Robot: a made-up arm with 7 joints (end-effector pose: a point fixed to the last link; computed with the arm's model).
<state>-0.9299 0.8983 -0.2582 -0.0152 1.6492 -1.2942 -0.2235</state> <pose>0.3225 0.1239 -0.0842 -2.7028 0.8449 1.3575</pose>
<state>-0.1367 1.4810 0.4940 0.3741 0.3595 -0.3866 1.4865</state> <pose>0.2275 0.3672 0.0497 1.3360 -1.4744 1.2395</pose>
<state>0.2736 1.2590 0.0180 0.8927 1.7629 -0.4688 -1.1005</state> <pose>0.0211 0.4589 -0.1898 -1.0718 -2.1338 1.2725</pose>
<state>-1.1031 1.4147 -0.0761 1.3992 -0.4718 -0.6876 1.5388</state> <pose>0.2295 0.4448 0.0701 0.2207 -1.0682 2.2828</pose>
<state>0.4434 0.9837 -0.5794 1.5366 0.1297 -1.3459 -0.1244</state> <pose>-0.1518 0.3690 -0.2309 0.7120 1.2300 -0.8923</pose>
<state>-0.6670 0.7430 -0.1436 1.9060 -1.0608 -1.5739 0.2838</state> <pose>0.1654 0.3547 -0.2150 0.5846 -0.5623 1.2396</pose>
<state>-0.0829 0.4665 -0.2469 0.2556 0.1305 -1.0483 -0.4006</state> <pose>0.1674 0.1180 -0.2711 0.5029 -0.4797 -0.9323</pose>
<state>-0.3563 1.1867 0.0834 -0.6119 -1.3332 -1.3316 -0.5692</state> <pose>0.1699 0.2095 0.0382 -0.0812 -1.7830 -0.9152</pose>
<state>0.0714 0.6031 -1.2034 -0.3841 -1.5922 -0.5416 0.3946</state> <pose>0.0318 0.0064 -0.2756 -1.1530 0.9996 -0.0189</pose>
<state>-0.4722 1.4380 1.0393 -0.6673 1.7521 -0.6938 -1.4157</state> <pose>0.1330 0.1946 0.1567 2.4631 1.4323 1.2005</pose>
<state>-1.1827 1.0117 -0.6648 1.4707 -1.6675 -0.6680 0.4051</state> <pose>0.3263 0.3806 -0.0549 -0.2818 -0.5183 1.2783</pose>
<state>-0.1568 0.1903 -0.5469 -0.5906 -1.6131 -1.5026 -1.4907</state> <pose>0.1610 0.0714 -0.1853 -0.6954 -1.8806 -0.4837</pose>
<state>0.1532 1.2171 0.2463 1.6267 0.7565 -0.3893 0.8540</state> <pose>-0.0602 0.4862 -0.1551 2.0405 1.0179 0.5653</pose>
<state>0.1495 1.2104 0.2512 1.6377 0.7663 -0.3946 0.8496</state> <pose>-0.0624 0.4846 -0.1580 2.0266 1.0325 0.5581</pose>
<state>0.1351 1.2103 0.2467 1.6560 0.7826 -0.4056 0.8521</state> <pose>-0.0620 0.4835 -0.1595 2.0206 1.0366 0.5454</pose>
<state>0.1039 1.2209 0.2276 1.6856 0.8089 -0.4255 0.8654</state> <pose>-0.0579 0.4833 -0.1586 2.0270 1.0242 0.5250</pose>
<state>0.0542 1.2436 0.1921 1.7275 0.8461 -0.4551 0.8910</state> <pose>-0.0499 0.4840 -0.1543 2.0466 0.9947 0.4979</pose>
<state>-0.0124 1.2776 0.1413 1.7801 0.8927 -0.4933 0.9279</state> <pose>-0.0394 0.4853 -0.1459 2.0770 0.9517 0.4680</pose>
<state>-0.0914 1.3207 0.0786 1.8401 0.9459 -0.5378 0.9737</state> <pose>-0.0283 0.4866 -0.1333 2.1138 0.9018 0.4402</pose>
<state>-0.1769 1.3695 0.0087 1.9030 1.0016 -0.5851 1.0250</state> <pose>-0.0187 0.4875 -0.1169 2.1525 0.8522 0.4197</pose>
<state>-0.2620 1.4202 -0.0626 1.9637 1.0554 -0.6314 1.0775</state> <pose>-0.0120 0.4875 -0.0982 2.1891 0.8088 0.4097</pose>
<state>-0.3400 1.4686 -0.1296 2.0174 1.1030 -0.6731 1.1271</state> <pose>-0.0086 0.4866 -0.0793 2.2211 0.7742 0.4104</pose>
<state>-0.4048 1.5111 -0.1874 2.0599 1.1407 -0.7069 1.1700</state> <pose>-0.0080 0.4851 -0.0623 2.2482 0.7484 0.4187</pose>
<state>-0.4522 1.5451 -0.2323 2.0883 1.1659 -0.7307 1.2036</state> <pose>-0.0087 0.4838 -0.0485 2.2714 0.7287 0.4305</pose>
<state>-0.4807 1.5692 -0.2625 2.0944 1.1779 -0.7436 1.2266</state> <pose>-0.0081 0.4837 -0.0385 2.2938 0.7038 0.4382</pose>
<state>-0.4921 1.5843 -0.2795 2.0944 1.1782 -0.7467 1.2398</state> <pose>-0.0081 0.4840 -0.0318 2.3134 0.6886 0.4463</pose>
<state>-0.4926 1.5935 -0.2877 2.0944 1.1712 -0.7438 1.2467</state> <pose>-0.0090 0.4845 -0.0272 2.3303 0.6834 0.4562</pose>
